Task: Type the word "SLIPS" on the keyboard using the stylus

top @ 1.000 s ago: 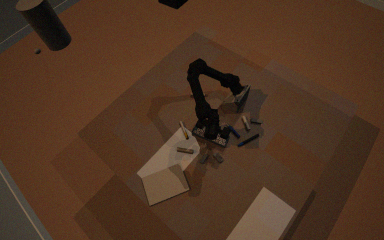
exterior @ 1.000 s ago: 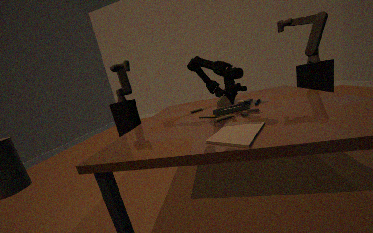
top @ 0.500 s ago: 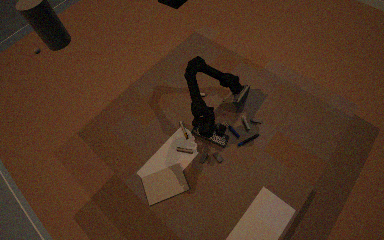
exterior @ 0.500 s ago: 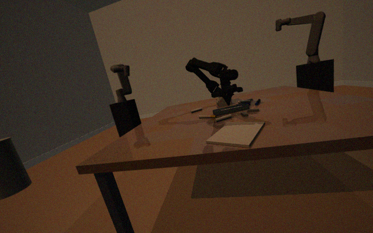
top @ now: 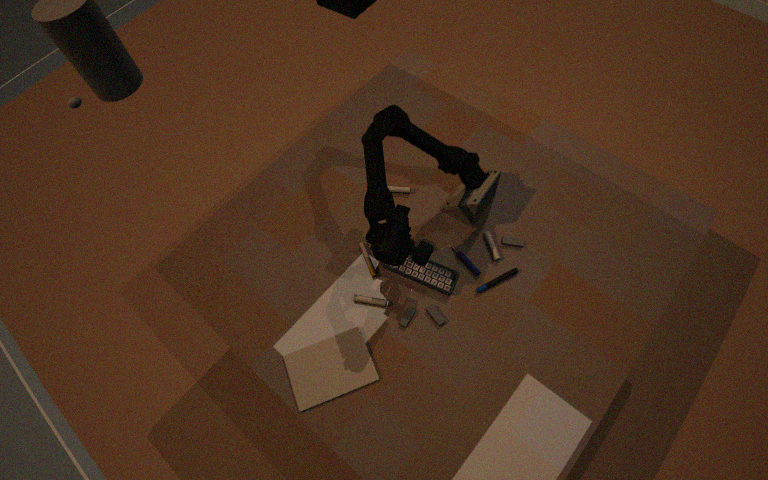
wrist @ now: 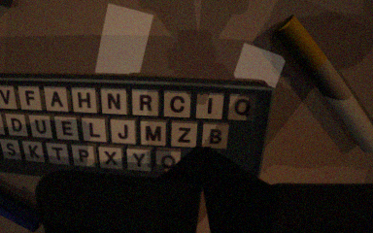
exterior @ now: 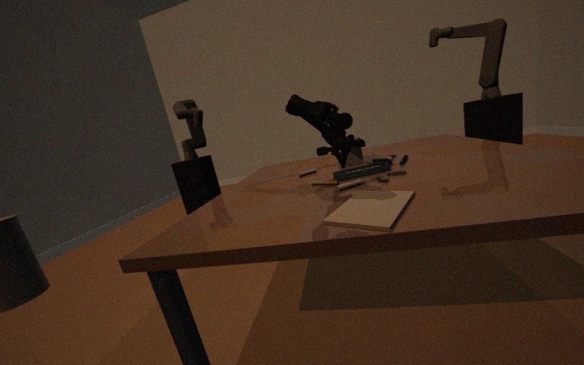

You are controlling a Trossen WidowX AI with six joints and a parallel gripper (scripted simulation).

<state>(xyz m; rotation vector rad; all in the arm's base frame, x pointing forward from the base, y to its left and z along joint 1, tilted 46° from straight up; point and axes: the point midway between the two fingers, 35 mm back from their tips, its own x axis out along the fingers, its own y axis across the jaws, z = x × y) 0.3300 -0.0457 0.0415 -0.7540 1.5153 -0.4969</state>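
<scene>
Now: the blue stylus 140 mm to the left of my gripper tip, 120 mm behind it and 30 mm below it. Round my gripper tip: blue-tipped pen 260 mm to the left, 90 mm behind, 30 mm below; yellow pencil 80 mm to the right, 60 mm ahead, 30 mm below; pale pad 370 mm ahead, 40 mm below, 30 mm to the left.
</scene>
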